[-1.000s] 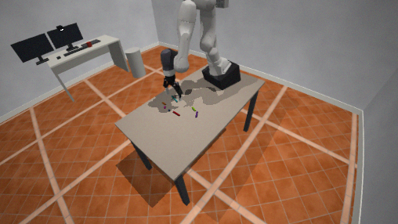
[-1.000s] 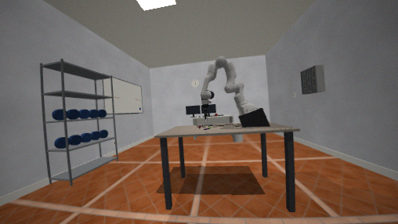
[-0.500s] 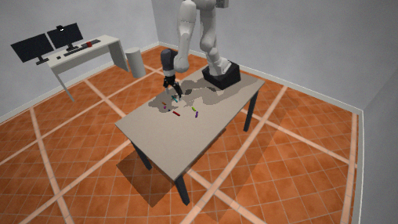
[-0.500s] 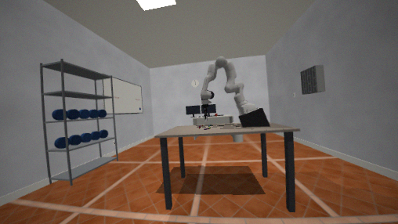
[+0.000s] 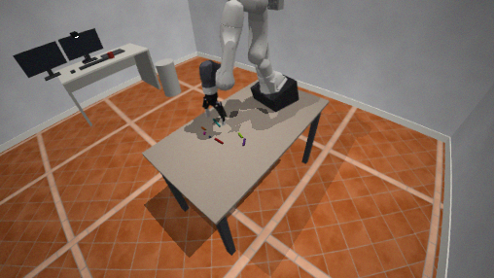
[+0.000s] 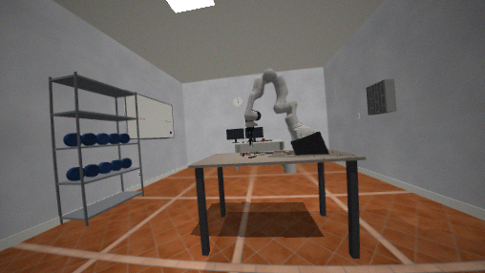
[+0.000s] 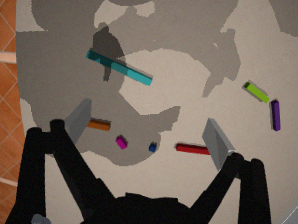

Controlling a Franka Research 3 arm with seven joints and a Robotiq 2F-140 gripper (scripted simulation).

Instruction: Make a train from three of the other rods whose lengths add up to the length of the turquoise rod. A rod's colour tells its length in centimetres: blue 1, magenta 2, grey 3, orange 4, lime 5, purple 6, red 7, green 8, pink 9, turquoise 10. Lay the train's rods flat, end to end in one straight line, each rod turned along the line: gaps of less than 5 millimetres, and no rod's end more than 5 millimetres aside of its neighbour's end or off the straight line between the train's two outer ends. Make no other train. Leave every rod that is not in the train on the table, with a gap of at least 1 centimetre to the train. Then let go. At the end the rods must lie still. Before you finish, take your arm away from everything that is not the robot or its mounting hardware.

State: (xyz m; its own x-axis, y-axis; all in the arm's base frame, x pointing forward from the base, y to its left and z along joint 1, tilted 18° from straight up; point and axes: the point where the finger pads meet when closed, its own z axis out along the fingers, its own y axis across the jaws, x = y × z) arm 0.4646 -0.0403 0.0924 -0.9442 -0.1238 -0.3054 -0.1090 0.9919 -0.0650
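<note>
My hand is 80 mm short of the small blue rod, 30 mm to the right of it and 80 mm above it. The rest, counted from my hand: orange rod: 70 mm ahead, 70 mm to the right, 80 mm below; magenta rod: 90 mm ahead, 20 mm to the right, 80 mm below; turquoise rod: 30 mm behind, 50 mm to the right, 80 mm below.
</note>
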